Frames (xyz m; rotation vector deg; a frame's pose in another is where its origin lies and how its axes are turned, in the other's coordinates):
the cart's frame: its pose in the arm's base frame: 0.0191 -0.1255 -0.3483 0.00 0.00 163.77
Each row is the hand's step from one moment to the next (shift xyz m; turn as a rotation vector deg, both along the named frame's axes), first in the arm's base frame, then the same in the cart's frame.
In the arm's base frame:
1: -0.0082 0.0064 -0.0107 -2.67 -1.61 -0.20
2: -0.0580 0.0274 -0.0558 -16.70 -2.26 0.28
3: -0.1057 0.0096 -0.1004 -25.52 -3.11 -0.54
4: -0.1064 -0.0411 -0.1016 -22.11 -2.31 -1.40
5: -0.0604 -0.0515 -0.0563 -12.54 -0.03 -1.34
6: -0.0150 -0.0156 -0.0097 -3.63 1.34 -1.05
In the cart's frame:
1: 0.0097 -0.0039 -0.0107 2.11 2.29 -0.20
2: 0.0633 -0.0101 -0.0558 15.40 6.84 0.28
3: 0.1042 0.0203 -0.1004 23.63 10.12 -0.54
4: 0.0907 0.0692 -0.1016 20.58 8.40 -1.40
5: 0.0436 0.0663 -0.0563 12.03 3.53 -1.34
6: 0.0100 0.0192 -0.0097 3.86 -0.27 -1.05

